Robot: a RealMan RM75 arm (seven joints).
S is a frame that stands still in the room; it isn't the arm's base.
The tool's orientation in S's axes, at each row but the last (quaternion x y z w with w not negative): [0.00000, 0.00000, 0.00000, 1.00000]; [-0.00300, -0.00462, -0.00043, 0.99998]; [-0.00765, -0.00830, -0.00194, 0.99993]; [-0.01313, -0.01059, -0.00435, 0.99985]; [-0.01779, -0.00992, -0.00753, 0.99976]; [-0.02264, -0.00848, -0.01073, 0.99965]
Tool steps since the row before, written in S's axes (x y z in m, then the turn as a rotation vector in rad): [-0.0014, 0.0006, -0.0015, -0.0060, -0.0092, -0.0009]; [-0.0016, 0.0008, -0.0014, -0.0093, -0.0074, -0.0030]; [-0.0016, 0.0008, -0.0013, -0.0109, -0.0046, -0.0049]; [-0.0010, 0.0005, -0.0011, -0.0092, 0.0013, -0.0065]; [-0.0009, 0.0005, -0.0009, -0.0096, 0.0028, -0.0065]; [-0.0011, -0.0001, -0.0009, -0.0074, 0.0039, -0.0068]
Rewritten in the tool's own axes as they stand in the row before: [-0.0014, 0.0006, -0.0015, -0.0060, -0.0092, -0.0009]; [-0.0016, 0.0008, -0.0014, -0.0093, -0.0074, -0.0030]; [-0.0016, 0.0008, -0.0013, -0.0110, -0.0046, -0.0048]; [-0.0010, 0.0005, -0.0011, -0.0093, 0.0014, -0.0063]; [-0.0009, 0.0005, -0.0009, -0.0098, 0.0029, -0.0062]; [-0.0011, -0.0001, -0.0009, -0.0076, 0.0040, -0.0065]
